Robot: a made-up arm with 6 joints. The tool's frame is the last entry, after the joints. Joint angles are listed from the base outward. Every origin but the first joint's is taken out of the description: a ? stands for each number. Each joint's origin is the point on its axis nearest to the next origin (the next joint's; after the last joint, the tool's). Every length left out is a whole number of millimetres.
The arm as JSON. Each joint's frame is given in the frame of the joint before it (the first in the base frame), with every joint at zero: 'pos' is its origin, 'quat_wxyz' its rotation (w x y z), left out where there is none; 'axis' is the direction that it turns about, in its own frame. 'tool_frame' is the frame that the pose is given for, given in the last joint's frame.
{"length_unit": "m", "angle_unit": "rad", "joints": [
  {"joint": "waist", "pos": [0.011, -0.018, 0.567], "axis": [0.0, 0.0, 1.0]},
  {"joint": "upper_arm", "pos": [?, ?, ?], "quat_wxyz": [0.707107, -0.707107, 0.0, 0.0], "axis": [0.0, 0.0, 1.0]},
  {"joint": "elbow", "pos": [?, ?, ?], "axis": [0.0, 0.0, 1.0]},
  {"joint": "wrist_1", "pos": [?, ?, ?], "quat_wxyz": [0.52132, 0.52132, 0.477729, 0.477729], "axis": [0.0, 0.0, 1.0]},
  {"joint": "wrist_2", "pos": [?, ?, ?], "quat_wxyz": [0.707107, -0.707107, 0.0, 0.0], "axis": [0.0, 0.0, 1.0]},
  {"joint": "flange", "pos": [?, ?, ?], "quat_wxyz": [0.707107, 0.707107, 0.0, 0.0], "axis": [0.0, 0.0, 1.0]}
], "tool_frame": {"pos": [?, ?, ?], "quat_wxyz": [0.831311, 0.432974, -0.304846, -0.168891]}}
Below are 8 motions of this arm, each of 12 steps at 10 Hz.
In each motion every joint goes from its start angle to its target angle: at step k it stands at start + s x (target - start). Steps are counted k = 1, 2, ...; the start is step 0. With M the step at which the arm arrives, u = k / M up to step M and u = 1 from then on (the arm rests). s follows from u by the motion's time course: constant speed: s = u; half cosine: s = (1 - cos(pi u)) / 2; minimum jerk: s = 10 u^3 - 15 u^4 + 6 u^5.
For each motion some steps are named. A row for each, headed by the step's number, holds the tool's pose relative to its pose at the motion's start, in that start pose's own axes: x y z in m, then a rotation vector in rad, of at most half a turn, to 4 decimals.
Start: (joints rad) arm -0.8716 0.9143 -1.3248 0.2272 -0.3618 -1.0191
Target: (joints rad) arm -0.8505 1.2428 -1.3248 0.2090 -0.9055 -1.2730
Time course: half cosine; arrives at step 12
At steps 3, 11, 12:
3: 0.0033 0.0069 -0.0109 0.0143 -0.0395 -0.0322
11: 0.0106 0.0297 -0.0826 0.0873 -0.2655 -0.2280
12: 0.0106 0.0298 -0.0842 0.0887 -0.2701 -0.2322

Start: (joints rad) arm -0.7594 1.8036 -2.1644 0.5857 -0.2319 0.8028
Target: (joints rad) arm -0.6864 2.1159 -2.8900 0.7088 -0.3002 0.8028
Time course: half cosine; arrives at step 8
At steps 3, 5, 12:
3: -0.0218 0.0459 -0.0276 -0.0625 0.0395 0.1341
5: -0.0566 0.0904 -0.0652 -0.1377 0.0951 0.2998
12: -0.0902 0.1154 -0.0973 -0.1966 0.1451 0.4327

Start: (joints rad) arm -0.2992 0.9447 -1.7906 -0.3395 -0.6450 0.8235
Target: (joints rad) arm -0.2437 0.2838 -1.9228 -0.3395 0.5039 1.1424
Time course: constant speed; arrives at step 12
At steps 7, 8, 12:
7: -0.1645 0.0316 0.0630 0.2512 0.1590 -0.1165
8: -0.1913 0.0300 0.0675 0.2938 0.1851 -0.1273
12: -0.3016 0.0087 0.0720 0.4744 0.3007 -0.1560

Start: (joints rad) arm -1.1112 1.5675 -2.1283 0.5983 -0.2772 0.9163
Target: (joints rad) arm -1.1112 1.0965 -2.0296 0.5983 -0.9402 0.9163
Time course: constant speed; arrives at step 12
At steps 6, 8, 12:
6: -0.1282 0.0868 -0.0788 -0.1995 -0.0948 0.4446
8: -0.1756 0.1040 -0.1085 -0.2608 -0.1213 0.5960
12: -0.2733 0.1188 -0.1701 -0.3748 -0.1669 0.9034

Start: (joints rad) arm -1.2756 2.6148 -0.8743 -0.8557 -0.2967 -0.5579
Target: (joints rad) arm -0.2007 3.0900 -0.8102 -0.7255 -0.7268 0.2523
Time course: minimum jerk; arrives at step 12
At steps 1, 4, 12:
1: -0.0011 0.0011 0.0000 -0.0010 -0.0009 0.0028
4: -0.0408 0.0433 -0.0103 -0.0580 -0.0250 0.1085
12: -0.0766 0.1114 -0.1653 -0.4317 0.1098 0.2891

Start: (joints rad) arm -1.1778 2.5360 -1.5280 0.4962 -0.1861 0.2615
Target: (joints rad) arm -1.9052 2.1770 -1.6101 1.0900 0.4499 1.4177
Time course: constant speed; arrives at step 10
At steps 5, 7, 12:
5: -0.1007 -0.0575 0.0994 0.4917 0.8960 0.4933
7: -0.1510 -0.0950 0.1390 0.6214 1.2403 0.7319
12: -0.2307 -0.1751 0.1949 0.7072 1.7417 1.1053

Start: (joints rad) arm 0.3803 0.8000 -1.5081 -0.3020 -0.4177 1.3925
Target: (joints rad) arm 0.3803 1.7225 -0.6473 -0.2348 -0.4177 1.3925
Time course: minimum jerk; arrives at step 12
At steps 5, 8, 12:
5: 0.1826 -0.2628 -0.0091 0.3151 0.2304 -0.4799
8: 0.1851 -0.6110 -0.1652 0.7270 0.5049 -1.0973
12: 0.0993 -0.7242 -0.2679 0.9236 0.6254 -1.3925

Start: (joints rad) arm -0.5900 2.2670 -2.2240 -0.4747 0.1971 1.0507
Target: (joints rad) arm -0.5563 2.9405 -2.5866 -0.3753 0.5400 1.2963
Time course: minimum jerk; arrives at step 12
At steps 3, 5, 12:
3: 0.0297 -0.0018 -0.0050 0.0199 0.0539 -0.0449
5: 0.0983 -0.0115 -0.0198 0.0720 0.1753 -0.1525
12: 0.2671 -0.0753 -0.0779 0.2484 0.4613 -0.4562

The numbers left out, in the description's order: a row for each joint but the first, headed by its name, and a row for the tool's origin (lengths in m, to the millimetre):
upper_arm: 0.016 -0.02 0.0
elbow: -0.174 -0.02 0.0
wrist_1: 0.357 -0.034 0.0
wrist_2: -0.008 0.003 0.0
flange: 0.023 -0.149 0.0
tool: 0.022 -0.029 0.0

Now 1 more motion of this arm.
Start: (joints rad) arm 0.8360 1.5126 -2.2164 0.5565 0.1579 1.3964
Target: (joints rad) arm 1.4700 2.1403 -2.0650 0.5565 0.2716 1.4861
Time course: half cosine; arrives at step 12
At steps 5, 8, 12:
5: 0.1501 -0.1099 0.0848 0.2953 0.2004 -0.2277
8: 0.2954 -0.2769 0.1004 0.5708 0.3641 -0.5142
12: 0.3658 -0.4081 0.0752 0.7341 0.4415 -0.7296

